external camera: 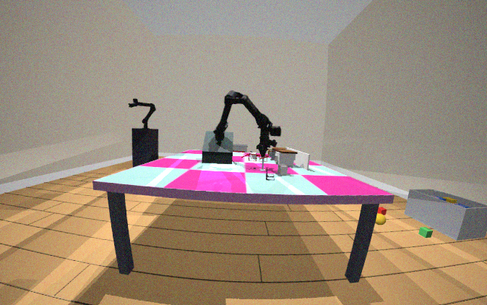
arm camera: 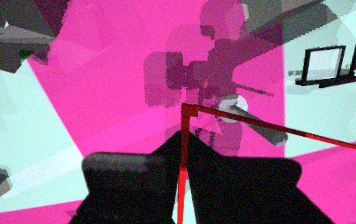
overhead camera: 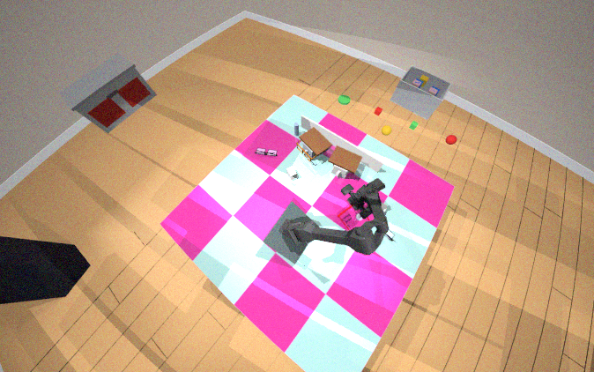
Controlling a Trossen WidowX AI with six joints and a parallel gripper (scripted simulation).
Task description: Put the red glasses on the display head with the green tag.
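Now: the grey stand 70 mm to the right of my gripper tip, 40 mm below it and 20 mm behind it. Also, from my gripper tip: grey panel: 340 mm ahead, 250 mm to the left, 10 mm below.
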